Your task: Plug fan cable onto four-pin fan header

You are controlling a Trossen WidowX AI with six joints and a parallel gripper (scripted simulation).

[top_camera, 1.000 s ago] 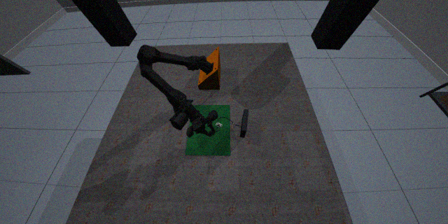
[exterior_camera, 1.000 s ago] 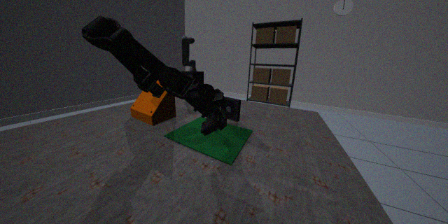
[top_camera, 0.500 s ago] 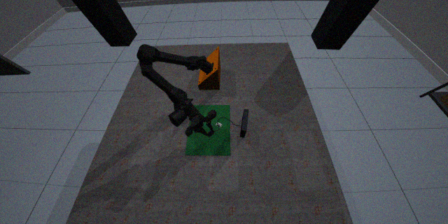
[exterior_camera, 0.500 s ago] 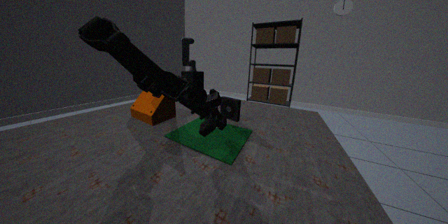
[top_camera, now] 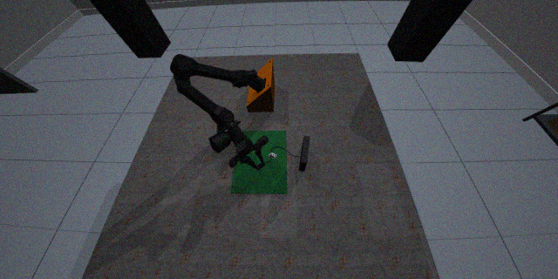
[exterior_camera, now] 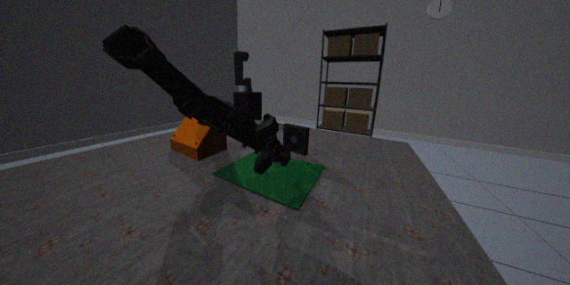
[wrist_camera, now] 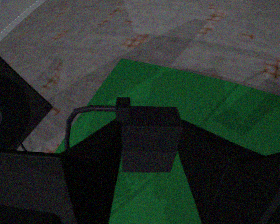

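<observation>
Now: gripper tip 5 cm past the green board, 1 cm to the left of it and 8 cm above it. Also, from my gripper tip: white four-pin header: 7 cm behind, 4 cm to the left, 6 cm below; black plug: 1 cm behind, 1 cm below; black fan: 7 cm behind, 17 cm to the left.
</observation>
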